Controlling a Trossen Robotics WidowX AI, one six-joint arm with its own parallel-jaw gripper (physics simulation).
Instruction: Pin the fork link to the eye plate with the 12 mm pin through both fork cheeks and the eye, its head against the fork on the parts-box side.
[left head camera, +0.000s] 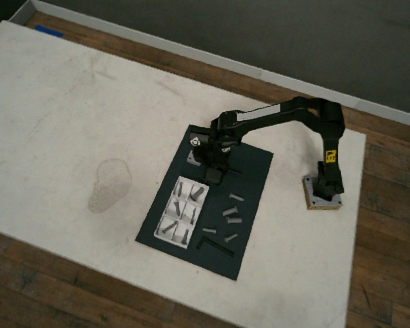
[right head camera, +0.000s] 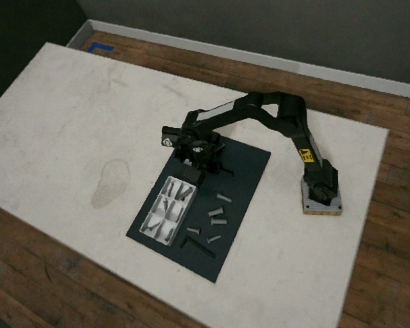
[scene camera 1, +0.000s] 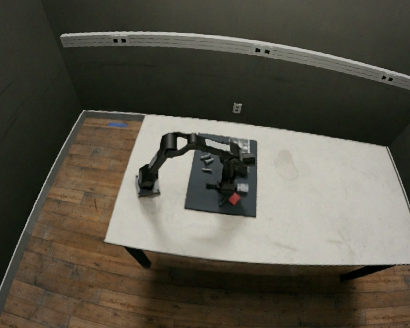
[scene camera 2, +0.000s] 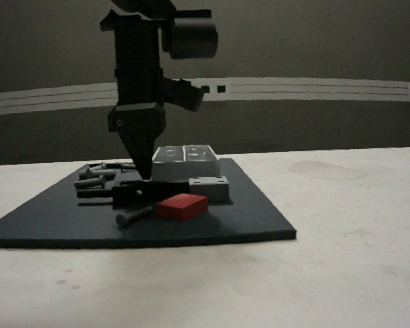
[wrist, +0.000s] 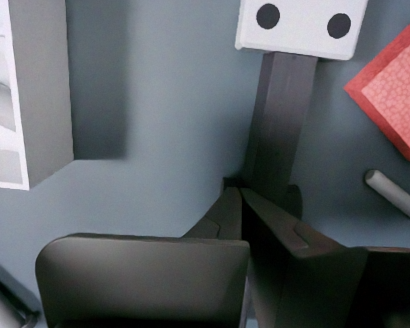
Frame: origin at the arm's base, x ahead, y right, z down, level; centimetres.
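Seen in the pictures: gripper, between the fingertips: (left head camera: 216, 167) (right head camera: 206, 167) (scene camera 1: 226, 182) (scene camera 2: 146, 179) (wrist: 236, 198); arm's base, origin of its link: (left head camera: 323, 190) (right head camera: 321, 193) (scene camera 1: 147, 183).
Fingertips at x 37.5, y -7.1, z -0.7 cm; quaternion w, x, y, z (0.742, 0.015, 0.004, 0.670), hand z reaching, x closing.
Note:
Offsets run from my fingertips to a thing's top centre. "spot": to the spot under its first point. Level surfaces: height alone.
The eye plate's pale block with dark holes @(spot: dz +0.2, dx +6.4, dy +1.0 cm) (wrist: 300, 30) (scene camera 2: 210, 189) (scene camera 1: 242, 187) lies on the mat. Its dark bar (wrist: 282, 115) runs into the black fork link @(dz +0.2, dx -4.5, dy +1.4 cm) (scene camera 2: 122, 196), whose rod @(dz +0.8, dx -6.8, dy +1.5 cm) (scene camera 2: 92, 193) (left head camera: 235, 172) (right head camera: 225, 172) points away from the block. A small pale round spot (scene camera 2: 139, 192) shows on the fork's side facing scene camera 2; I cannot tell its size. My gripper (wrist: 236, 198) (scene camera 2: 145, 178) is shut and empty, pointing down, its tips at or just above the fork near the parts-box side. The fingers hide much of the fork in the wrist view.
A red block @(dz +1.0, dx +5.0, dy +7.2 cm) (scene camera 2: 182, 207) (wrist: 390, 90) (scene camera 1: 234, 199) and a loose pin @(dz +1.2, dx +0.0, dy +8.8 cm) (scene camera 2: 131, 216) (wrist: 390, 192) lie beside the fork, opposite the white parts box @(dz -0.9, dx +4.4, dy -18.6 cm) (scene camera 2: 185, 172) (wrist: 42, 90). Several loose pins and a black hex key @(dz +1.6, dx -10.1, dy -25.9 cm) (left head camera: 217, 247) (right head camera: 200, 247) lie elsewhere on the mat @(dz +2.6 cm) (left head camera: 220, 267).

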